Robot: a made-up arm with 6 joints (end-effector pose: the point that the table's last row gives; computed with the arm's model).
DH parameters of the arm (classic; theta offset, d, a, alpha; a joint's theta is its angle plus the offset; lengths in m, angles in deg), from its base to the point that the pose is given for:
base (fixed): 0 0.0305 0 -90
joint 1: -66.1 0 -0.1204 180
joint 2: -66.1 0.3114 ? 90
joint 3: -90 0.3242 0.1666 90
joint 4: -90 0.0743 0.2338 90
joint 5: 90 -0.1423 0.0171 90
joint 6: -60.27 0 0.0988 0
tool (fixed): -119.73 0.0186 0 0
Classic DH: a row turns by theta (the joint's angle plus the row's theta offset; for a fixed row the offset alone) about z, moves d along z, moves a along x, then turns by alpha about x.
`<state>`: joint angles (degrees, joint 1 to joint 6).
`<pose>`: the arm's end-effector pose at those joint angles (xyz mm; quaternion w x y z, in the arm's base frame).
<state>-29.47 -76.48 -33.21 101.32 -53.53 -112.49</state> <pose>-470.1 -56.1 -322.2 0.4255 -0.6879 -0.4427 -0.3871</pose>
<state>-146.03 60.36 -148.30 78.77 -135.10 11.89</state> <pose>92.8 -723.2 627.9 0.1043 0.0129 0.6211 0.7767</pose>
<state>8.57 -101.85 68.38 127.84 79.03 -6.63</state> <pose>-694.9 -153.7 13.9 0.2572 -0.2185 0.5726 0.7472</pose>
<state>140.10 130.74 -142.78 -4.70 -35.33 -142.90</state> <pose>-177.2 -514.7 58.4 0.9667 -0.2126 -0.1396 0.0289</pose>
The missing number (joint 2, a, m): 0.0224
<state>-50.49 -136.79 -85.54 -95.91 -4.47 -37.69</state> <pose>-49.1 -395.9 -209.6 0.0173 -0.4443 -0.8957 0.0082</pose>
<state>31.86 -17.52 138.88 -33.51 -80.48 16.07</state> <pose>67.1 -388.6 -135.9 0.5001 0.3612 0.1411 -0.7743</pose>
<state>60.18 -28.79 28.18 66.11 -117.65 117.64</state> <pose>-377.7 100.1 -200.9 0.1174 0.4115 0.7890 -0.4409</pose>
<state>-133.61 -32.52 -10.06 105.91 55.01 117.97</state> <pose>568.7 -8.6 -5.7 0.2538 -0.9032 0.3348 -0.0875</pose>
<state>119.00 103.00 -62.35 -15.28 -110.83 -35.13</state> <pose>-371.7 -203.0 176.3 0.4332 -0.5249 0.6616 0.3149</pose>
